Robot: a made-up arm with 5 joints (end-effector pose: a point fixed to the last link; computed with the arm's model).
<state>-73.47 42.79 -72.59 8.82 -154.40</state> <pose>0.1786 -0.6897 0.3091 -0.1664 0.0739 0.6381 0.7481</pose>
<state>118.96 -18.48 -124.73 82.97 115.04</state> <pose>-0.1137 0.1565 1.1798 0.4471 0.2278 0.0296 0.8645</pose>
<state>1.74 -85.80 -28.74 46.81 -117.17</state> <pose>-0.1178 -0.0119 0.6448 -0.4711 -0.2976 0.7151 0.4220</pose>
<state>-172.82 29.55 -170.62 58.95 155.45</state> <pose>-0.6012 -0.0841 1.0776 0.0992 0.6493 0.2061 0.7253</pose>
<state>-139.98 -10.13 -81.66 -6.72 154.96</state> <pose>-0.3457 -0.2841 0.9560 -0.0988 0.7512 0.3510 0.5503</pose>
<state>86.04 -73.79 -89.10 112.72 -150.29</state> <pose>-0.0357 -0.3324 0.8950 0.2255 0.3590 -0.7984 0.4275</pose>
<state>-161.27 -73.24 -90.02 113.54 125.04</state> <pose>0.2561 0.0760 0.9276 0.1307 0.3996 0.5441 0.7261</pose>
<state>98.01 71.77 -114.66 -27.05 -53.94</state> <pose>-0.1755 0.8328 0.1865 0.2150 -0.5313 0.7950 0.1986</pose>
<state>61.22 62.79 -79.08 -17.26 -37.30</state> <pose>0.2921 0.6299 0.1255 0.0598 -0.2823 0.7254 0.6249</pose>
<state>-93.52 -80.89 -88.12 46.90 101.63</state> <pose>0.0150 0.4096 0.9431 -0.0619 0.8729 0.4797 0.0638</pose>
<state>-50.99 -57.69 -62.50 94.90 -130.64</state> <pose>-0.0244 -0.0017 0.8517 -0.2189 0.0031 0.6249 0.7494</pose>
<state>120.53 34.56 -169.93 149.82 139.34</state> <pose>-0.3343 0.5338 0.9136 -0.0964 -0.0807 -0.1621 0.9787</pose>
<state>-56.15 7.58 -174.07 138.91 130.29</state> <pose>0.1407 -0.2642 1.1539 -0.1437 0.1902 0.9696 0.0546</pose>
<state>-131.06 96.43 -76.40 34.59 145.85</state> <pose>-0.3023 -0.3354 -0.2491 0.0591 -0.4550 0.5893 0.6650</pose>
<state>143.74 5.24 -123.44 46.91 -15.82</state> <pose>-0.4560 0.2465 1.0602 0.5236 -0.2558 0.7998 0.1442</pose>
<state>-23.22 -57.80 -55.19 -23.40 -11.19</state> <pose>-0.0374 0.0374 0.9250 -0.2746 -0.8869 -0.0389 0.3694</pose>
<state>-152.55 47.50 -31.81 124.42 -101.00</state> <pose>-0.3159 -0.1977 0.2644 0.7530 -0.5628 -0.1483 0.3072</pose>
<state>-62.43 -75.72 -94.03 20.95 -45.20</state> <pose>-0.1781 0.3784 0.9581 -0.7774 -0.5686 -0.0403 0.2659</pose>
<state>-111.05 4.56 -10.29 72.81 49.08</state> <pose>-0.0663 -0.2319 0.3708 0.2844 0.4737 -0.8210 0.1438</pose>
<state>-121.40 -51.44 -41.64 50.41 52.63</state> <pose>-0.0639 -0.1516 0.7853 -0.2055 -0.3002 -0.9302 0.0485</pose>
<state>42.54 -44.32 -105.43 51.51 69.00</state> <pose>-0.0928 -0.0633 1.1627 0.6251 -0.4253 -0.1498 0.6371</pose>
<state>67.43 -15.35 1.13 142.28 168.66</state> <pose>0.0085 0.0126 0.4847 -0.7935 -0.4227 -0.3385 0.2779</pose>
